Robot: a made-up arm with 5 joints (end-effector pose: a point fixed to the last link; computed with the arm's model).
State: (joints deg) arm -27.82 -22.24 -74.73 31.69 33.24
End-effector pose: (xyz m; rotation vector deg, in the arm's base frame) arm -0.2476 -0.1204 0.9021 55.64 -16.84 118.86
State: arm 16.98 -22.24 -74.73 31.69 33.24
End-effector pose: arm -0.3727 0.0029 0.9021 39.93 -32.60 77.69
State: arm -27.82 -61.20 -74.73 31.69 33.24
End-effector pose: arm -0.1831 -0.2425 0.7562 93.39 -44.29 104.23
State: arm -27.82 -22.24 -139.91 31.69 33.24
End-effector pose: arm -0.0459 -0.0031 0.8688 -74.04 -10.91 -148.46
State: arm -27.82 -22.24 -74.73 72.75 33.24
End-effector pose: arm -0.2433 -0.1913 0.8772 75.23 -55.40 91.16
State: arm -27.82 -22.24 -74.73 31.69 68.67
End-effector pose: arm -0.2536 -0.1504 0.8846 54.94 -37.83 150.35
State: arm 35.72 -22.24 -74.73 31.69 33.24
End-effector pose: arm -0.3904 0.0759 0.9021 32.94 -37.37 60.22
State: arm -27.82 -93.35 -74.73 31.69 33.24
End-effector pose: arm -0.1725 -0.2627 0.5909 121.57 -66.61 82.42
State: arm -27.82 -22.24 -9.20 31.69 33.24
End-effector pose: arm -0.4401 0.0167 0.9178 25.14 -32.15 60.88
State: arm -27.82 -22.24 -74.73 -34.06 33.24
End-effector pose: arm -0.3024 -0.0315 0.8501 10.80 50.79 138.30
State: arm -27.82 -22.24 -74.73 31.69 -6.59
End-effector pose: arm -0.2224 -0.0901 0.9046 52.02 2.80 82.31
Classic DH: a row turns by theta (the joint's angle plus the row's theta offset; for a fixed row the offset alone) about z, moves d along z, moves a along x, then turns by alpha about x. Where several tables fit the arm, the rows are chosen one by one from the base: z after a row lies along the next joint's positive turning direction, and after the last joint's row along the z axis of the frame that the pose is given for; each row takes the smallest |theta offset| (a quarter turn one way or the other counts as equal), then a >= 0, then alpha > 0; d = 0 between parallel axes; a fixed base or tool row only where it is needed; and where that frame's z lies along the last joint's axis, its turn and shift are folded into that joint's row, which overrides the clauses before.
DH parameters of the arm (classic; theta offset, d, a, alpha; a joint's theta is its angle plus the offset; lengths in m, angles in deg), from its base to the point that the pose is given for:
base (fixed): -30.1 0 -0.1856 180
joint 1: 59.9 -0.6339 0.0109 -90
joint 2: 22.13 0.1036 -0.0522 81.85
joint 3: 86.7 -0.1123 0.2007 68.11
joint 4: 8.79 -0.0636 -0.0419 90
joint 5: 34.1 0 -0.058 0
tool (fixed): 145.9 0.0861 0 0

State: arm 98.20 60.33 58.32 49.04 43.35
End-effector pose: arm 0.1341 0.1975 0.3725 -115.23 47.72 -40.84
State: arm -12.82 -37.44 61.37 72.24 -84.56
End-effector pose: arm -0.4299 0.2324 0.9232 48.01 -69.50 -128.95
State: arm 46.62 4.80 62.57 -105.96 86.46
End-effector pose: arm -0.0224 0.2881 0.6512 78.08 -7.82 -14.21
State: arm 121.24 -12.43 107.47 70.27 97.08
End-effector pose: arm 0.0683 -0.1369 0.7269 -53.10 98.87 -104.31
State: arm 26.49 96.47 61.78 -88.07 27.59
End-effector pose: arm -0.2030 0.0880 0.4062 -41.72 23.50 -75.59
